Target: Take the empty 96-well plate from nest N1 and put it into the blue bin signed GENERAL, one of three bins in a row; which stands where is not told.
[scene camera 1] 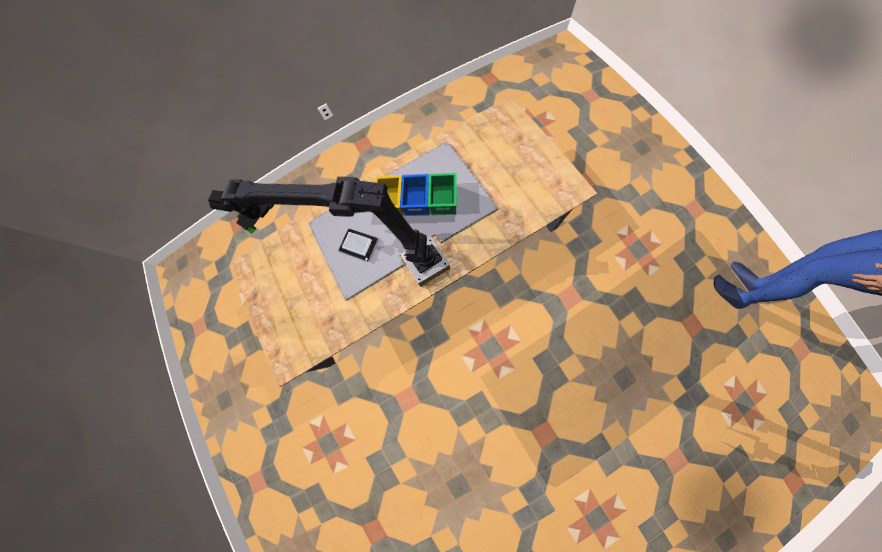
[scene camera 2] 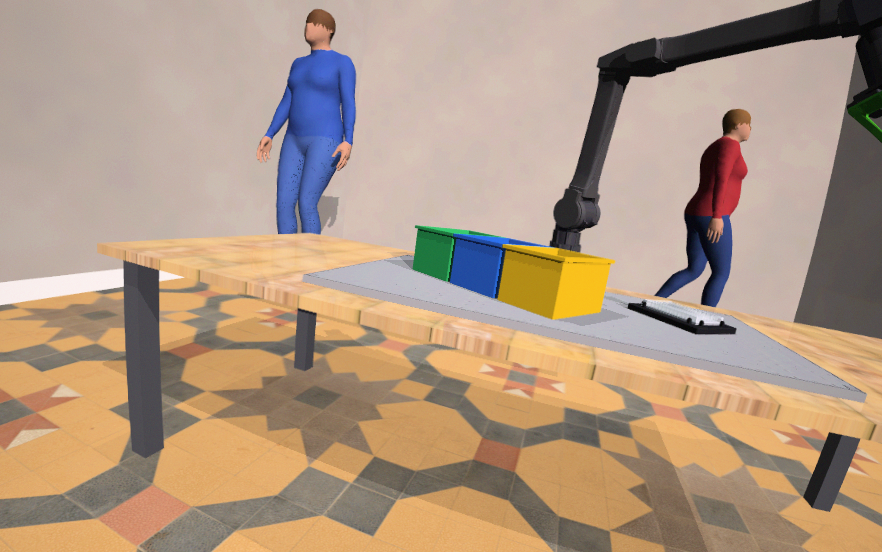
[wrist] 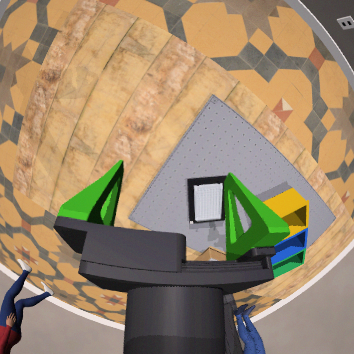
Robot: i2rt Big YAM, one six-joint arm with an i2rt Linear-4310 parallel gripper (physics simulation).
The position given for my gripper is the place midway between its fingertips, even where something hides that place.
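Note:
Through scene camera 2 I can see a clear 96-well plate (scene camera 2: 676,310) and a black nest (scene camera 2: 696,329). The wrist view shows me the plate (wrist: 207,197) as well, and in it I also see my gripper (wrist: 176,170).

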